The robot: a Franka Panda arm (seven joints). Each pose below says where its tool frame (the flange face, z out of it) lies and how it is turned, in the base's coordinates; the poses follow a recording.
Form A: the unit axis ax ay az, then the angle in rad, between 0 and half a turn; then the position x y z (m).
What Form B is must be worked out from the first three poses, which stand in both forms.
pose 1, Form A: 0.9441, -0.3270, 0.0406, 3.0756, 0.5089, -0.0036, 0.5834
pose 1, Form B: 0.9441, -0.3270, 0.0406, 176.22, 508.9, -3.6, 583.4
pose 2, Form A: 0.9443, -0.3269, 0.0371, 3.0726, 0.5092, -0.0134, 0.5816
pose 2, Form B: 0.9443, -0.3269, 0.0371, 176.05, 509.2, -13.4, 581.6
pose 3, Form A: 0.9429, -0.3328, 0.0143, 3.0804, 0.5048, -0.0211, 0.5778
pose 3, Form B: 0.9429, -0.3328, 0.0143, 176.49, 504.8, -21.1, 577.8
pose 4, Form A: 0.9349, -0.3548, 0.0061, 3.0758, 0.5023, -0.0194, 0.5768
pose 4, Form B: 0.9349, -0.3548, 0.0061, 176.23, 502.3, -19.4, 576.8
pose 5, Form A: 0.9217, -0.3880, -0.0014, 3.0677, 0.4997, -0.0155, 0.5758
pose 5, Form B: 0.9217, -0.3880, -0.0014, 175.77, 499.7, -15.5, 575.8
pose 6, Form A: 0.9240, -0.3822, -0.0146, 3.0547, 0.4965, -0.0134, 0.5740
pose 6, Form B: 0.9240, -0.3822, -0.0146, 175.02, 496.5, -13.4, 574.0
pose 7, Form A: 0.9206, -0.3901, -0.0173, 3.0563, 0.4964, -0.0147, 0.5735
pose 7, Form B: 0.9206, -0.3901, -0.0173, 175.11, 496.4, -14.7, 573.5
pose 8, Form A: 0.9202, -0.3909, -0.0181, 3.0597, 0.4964, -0.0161, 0.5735
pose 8, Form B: 0.9202, -0.3909, -0.0181, 175.31, 496.4, -16.1, 573.5
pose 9, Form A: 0.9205, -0.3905, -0.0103, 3.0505, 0.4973, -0.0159, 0.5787
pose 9, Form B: 0.9205, -0.3905, -0.0103, 174.78, 497.3, -15.9, 578.7
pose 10, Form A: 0.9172, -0.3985, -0.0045, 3.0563, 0.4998, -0.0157, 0.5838
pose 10, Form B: 0.9172, -0.3985, -0.0045, 175.11, 499.8, -15.7, 583.8
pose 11, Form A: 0.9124, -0.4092, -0.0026, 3.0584, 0.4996, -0.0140, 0.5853
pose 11, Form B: 0.9124, -0.4092, -0.0026, 175.23, 499.6, -14.0, 585.3
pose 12, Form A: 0.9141, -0.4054, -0.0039, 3.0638, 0.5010, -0.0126, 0.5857
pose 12, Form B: 0.9141, -0.4054, -0.0039, 175.54, 501.0, -12.6, 585.7
